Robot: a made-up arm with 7 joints. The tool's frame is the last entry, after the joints.
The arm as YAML. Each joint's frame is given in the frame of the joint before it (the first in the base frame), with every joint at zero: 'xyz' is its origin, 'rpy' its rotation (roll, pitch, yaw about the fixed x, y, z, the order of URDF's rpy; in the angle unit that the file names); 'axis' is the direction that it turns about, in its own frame. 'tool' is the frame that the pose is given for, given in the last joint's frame.
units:
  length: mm
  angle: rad
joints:
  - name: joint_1
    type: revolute
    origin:
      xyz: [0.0, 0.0, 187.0]
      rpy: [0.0, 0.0, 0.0]
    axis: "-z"
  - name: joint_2
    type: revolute
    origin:
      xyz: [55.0, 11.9, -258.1]
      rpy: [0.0, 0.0, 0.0]
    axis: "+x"
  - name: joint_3
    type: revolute
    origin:
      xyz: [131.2, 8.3, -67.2]
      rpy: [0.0, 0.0, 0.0]
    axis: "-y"
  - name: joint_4
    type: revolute
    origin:
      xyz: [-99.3, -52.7, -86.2]
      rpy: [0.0, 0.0, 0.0]
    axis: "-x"
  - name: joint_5
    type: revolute
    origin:
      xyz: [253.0, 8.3, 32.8]
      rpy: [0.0, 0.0, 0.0]
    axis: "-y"
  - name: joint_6
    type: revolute
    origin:
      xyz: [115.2, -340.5, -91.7]
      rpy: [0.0, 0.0, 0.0]
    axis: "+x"
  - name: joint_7
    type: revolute
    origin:
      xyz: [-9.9, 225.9, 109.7]
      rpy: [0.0, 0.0, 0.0]
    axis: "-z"
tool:
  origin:
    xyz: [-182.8, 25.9, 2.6]
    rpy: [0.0, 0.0, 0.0]
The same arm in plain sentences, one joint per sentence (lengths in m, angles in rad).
The arm has seven revolute joints in a row. What follows holds with every joint at zero, and every direction is one of the base frame's.
The first joint lies 0.187 m along +z from the base frame's origin and turns about -z.
The second joint lies 0.055 m along +x and 0.0119 m along +y and 0.2581 m along -z from the first joint and turns about +x.
The third joint lies 0.1312 m along +x and 0.0083 m along +y and 0.0672 m along -z from the second joint and turns about -y.
The fourth joint lies 0.0993 m along -x and 0.0527 m along -y and 0.0862 m along -z from the third joint and turns about -x.
The fifth joint lies 0.253 m along +x and 0.0083 m along +y and 0.0328 m along +z from the fourth joint and turns about -y.
The sixth joint lies 0.1152 m along +x and 0.3405 m along -y and 0.0917 m along -z from the fifth joint and turns about +x.
The seventh joint lies 0.0099 m along -x and 0.2259 m along +y and 0.1097 m along +z from the sixth joint and turns about -z.
The tool frame, which is the frame that the pose is given for, lies 0.1828 m along -x and 0.0259 m along +y and 0.0026 m along +z from the seventh joint; its axes are parallel to the base frame's.

